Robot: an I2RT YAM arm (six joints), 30 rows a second.
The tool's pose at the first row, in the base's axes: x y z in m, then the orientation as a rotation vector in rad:
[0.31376 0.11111 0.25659 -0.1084 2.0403 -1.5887]
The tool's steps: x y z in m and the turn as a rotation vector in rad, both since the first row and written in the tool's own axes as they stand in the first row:
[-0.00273 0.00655 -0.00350 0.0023 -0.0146 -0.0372]
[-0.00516 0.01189 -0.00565 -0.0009 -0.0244 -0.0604]
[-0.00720 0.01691 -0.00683 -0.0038 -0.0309 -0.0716]
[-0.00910 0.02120 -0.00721 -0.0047 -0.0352 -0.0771]
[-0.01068 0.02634 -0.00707 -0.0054 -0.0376 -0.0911]
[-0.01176 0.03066 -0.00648 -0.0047 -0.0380 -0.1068]
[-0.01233 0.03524 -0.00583 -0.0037 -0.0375 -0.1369]
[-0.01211 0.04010 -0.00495 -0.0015 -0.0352 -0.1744]
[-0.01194 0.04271 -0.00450 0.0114 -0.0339 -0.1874]
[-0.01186 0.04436 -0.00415 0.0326 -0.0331 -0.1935]
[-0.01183 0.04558 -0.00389 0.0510 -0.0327 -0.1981]
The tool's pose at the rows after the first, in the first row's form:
[0.31617 0.11718 0.25212 -0.1575 2.0363 -1.6081]
[0.31863 0.12159 0.24844 -0.1905 2.0367 -1.6150]
[0.32113 0.12490 0.24476 -0.2083 2.0366 -1.6162]
[0.32369 0.12725 0.24158 -0.2177 2.0352 -1.6169]
[0.32643 0.12927 0.23742 -0.2346 2.0369 -1.6235]
[0.32875 0.13046 0.23376 -0.2513 2.0393 -1.6332]
[0.33073 0.13149 0.22967 -0.2827 2.0450 -1.6518]
[0.33222 0.13209 0.22500 -0.3205 2.0521 -1.6765]
[0.33297 0.13241 0.22247 -0.3288 2.0447 -1.6977]
[0.33350 0.13257 0.22087 -0.3268 2.0286 -1.7230]
[0.33391 0.13270 0.21970 -0.3245 2.0140 -1.7444]

